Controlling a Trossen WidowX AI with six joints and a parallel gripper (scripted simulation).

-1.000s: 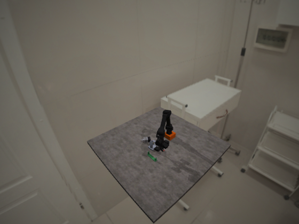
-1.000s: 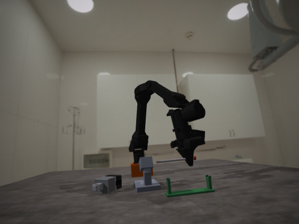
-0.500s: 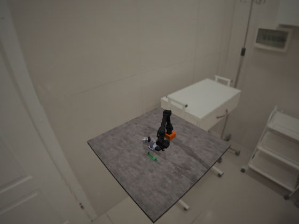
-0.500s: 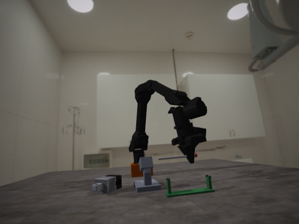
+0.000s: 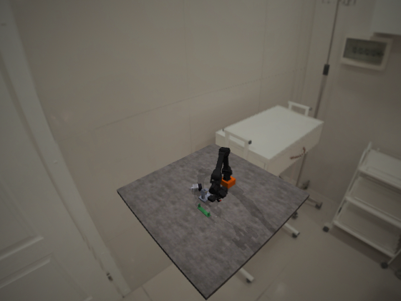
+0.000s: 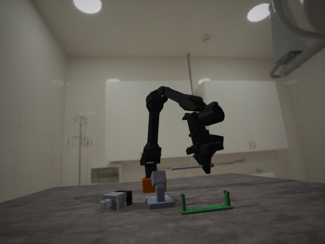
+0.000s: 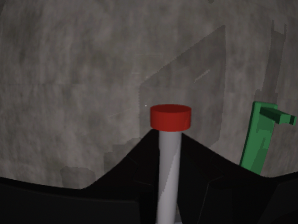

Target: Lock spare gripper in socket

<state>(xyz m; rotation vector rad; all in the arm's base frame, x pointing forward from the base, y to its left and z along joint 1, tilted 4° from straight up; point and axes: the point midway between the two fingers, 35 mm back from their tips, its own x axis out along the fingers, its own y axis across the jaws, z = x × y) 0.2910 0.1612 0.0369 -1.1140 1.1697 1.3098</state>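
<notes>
Right now my gripper tip is 11 cm short of the green rack, 6 cm to the left of it and 6 cm above it. From my gripper tip the other things lie so: spare gripper: 31 cm to the right, 6 cm below, 3 cm behind; grey mount: 17 cm to the right, 3 cm below, 1 cm behind.
</notes>
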